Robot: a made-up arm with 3 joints. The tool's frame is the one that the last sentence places.
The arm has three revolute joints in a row. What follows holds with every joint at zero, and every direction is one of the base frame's.
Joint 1 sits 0.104 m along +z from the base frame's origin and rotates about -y.
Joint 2 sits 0.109 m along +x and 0.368 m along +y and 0.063 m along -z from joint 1 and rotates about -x.
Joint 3 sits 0.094 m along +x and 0.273 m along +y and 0.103 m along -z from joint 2 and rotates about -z.
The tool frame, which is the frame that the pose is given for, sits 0.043 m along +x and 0.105 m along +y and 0.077 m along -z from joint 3; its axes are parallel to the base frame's.
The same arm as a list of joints. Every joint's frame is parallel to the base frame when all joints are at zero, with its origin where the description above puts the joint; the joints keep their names.
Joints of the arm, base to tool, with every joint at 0 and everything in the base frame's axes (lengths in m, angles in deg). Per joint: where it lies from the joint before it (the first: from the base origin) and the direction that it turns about. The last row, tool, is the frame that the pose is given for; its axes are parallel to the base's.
joint 1: axis 0 -1 0 xyz 0 0 0.104
joint 2: axis -1 0 0 xyz 0.109 0.368 -0.063
joint 3: axis 0 0 -1 xyz 0.094 0.273 -0.103
tool: xyz 0.043 0.105 -0.077

